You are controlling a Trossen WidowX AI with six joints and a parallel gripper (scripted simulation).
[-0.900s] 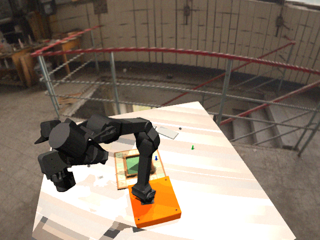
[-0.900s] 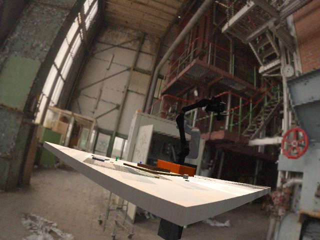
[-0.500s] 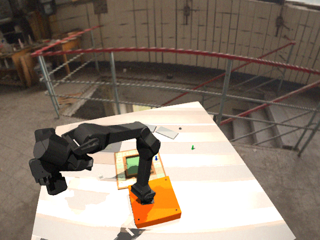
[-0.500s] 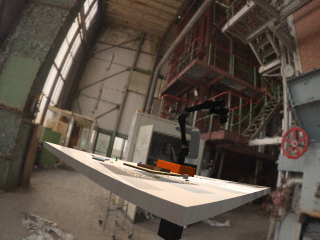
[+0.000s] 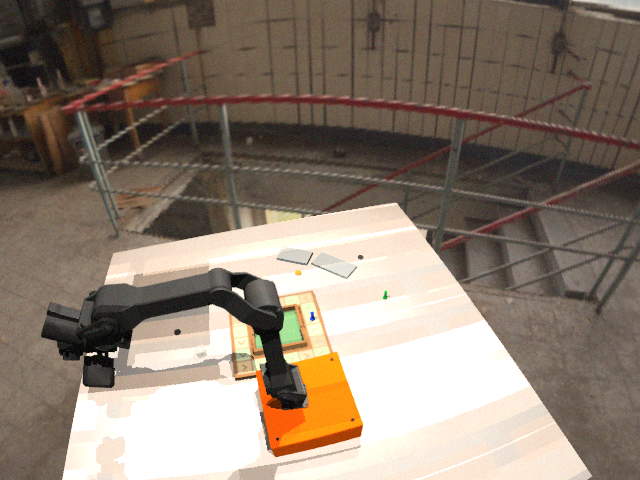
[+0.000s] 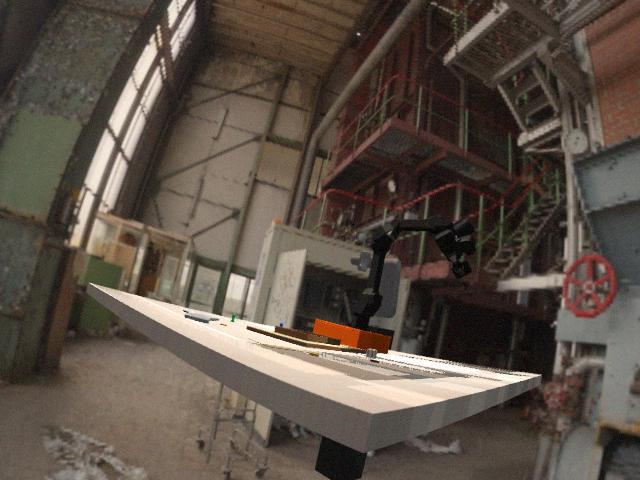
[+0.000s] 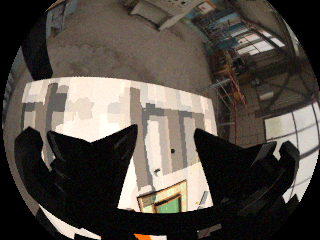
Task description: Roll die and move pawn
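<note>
Now: the die 30 cm below my gripper tip, 18 cm ahead of it and 14 cm to the right of it. The rest, counted from my gripper tip: green pawn: 74 cm to the right, 33 cm ahead, 30 cm below; then blue pawn: 49 cm to the right, 29 cm below, 27 cm ahead.
</note>
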